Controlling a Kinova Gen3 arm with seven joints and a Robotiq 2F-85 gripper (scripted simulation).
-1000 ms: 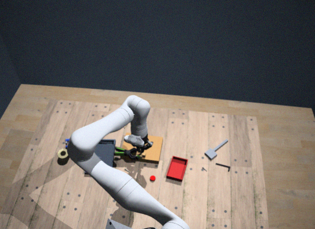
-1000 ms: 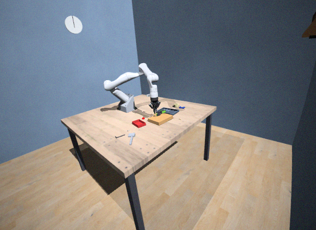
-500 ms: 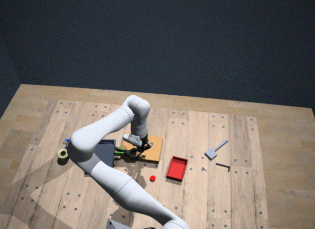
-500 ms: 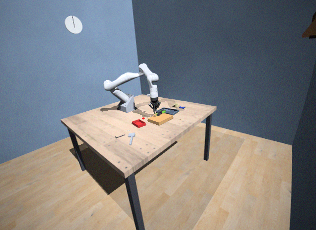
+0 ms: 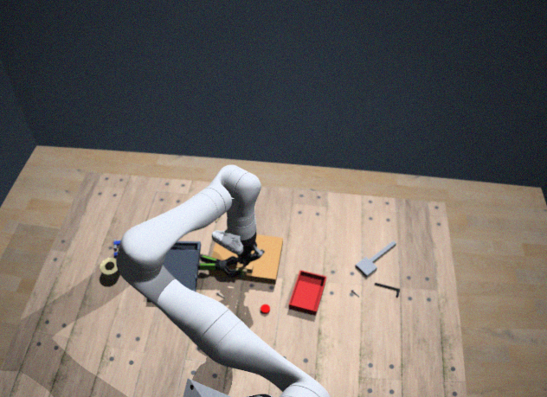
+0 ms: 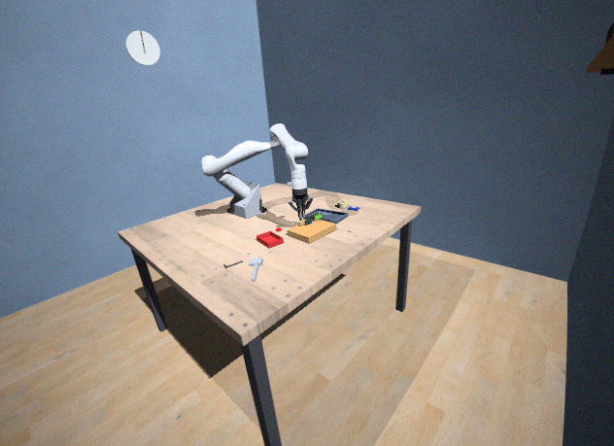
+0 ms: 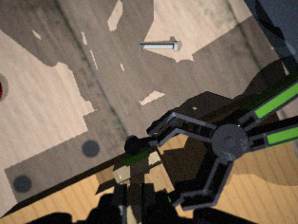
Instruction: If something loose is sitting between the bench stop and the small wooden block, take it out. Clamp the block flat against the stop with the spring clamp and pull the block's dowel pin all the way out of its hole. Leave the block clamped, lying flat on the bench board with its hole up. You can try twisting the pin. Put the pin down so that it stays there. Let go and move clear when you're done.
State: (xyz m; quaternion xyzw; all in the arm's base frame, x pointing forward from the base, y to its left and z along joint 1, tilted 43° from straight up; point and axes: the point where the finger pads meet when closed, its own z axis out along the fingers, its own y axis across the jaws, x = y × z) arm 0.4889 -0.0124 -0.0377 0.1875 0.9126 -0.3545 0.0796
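Now: hand 2 cm above the dowel pin. Round my hand: bench board 6 cm below, 6 cm ahead, 1 cm to the left; then wooden block 5 cm below; then red disc 10 cm behind, 8 cm to the right, 8 cm below.
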